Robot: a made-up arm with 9 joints.
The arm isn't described. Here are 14 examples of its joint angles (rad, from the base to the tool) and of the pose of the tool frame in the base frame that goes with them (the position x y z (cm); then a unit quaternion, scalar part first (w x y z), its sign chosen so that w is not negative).
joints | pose
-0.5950 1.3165 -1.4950 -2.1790 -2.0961 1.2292 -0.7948 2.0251 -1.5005 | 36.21 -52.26 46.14 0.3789 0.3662 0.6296 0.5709
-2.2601 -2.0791 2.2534 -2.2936 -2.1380 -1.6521 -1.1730 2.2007 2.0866 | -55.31 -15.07 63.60 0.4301 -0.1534 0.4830 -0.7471
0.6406 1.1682 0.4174 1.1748 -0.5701 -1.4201 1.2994 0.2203 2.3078 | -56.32 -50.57 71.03 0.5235 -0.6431 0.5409 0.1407
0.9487 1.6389 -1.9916 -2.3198 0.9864 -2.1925 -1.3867 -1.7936 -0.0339 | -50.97 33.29 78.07 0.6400 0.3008 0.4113 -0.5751
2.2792 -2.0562 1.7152 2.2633 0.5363 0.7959 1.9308 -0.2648 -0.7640 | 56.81 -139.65 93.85 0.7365 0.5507 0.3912 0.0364
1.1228 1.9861 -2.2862 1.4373 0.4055 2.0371 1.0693 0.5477 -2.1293 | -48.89 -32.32 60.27 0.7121 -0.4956 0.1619 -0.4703
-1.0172 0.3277 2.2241 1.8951 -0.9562 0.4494 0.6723 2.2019 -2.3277 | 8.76 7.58 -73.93 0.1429 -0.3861 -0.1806 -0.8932
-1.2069 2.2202 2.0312 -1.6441 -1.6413 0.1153 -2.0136 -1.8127 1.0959 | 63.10 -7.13 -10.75 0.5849 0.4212 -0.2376 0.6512
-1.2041 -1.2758 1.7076 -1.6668 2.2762 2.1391 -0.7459 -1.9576 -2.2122 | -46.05 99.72 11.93 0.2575 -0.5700 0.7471 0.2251
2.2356 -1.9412 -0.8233 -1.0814 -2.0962 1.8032 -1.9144 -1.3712 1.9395 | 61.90 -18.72 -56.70 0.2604 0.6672 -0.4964 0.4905
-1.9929 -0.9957 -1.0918 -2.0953 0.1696 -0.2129 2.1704 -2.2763 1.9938 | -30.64 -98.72 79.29 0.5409 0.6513 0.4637 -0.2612
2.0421 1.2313 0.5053 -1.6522 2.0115 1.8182 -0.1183 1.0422 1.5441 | -64.01 -48.78 29.34 0.4501 0.8124 0.2188 -0.2991
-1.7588 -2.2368 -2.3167 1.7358 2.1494 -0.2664 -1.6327 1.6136 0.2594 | -31.05 25.11 70.29 0.1958 0.6055 -0.5980 -0.4874
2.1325 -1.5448 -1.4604 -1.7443 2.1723 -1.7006 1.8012 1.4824 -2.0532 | 64.51 -44.36 31.58 0.5290 -0.7025 0.4720 -0.0630
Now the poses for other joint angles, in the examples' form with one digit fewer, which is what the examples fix.
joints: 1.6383 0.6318 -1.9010 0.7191 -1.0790 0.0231 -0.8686 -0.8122 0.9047
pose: -35.9 -10.0 17.2 0.721 -0.092 0.238 -0.644
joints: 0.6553 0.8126 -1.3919 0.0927 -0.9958 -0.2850 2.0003 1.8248 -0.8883
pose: 33.1 -64.2 45.8 0.844 0.024 -0.525 0.106
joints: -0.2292 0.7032 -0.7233 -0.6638 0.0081 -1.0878 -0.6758 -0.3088 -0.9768
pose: -14.2 -1.2 42.6 0.117 0.979 -0.054 -0.156
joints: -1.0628 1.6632 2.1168 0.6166 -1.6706 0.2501 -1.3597 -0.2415 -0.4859
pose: 56.3 40.0 30.8 0.586 0.222 0.244 -0.740
